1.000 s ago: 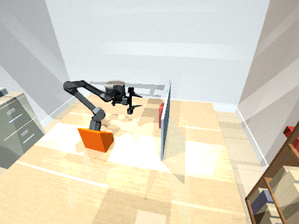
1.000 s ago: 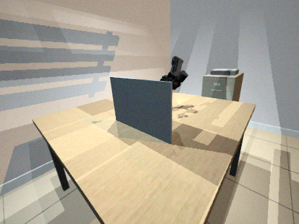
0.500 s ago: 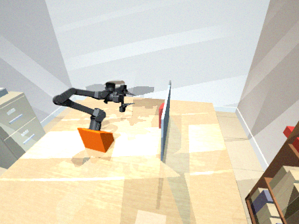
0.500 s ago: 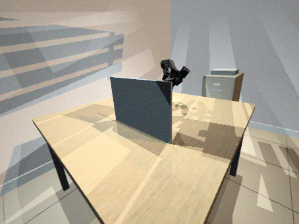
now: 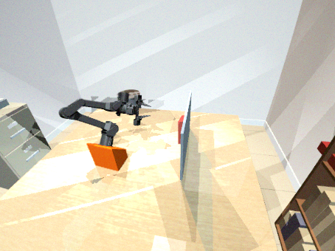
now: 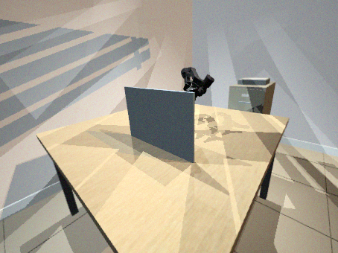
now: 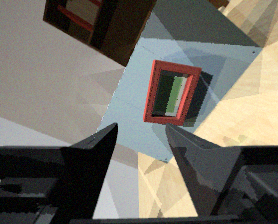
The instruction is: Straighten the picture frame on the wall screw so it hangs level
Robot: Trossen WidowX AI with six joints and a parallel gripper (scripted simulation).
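My gripper tip is 20 cm short of the red picture frame, 3 cm to the left of it and 8 cm above it. The rest, counted from my gripper tip: pale blue wall panel (21 cm ahead, 3 cm to the right, 9 cm below).
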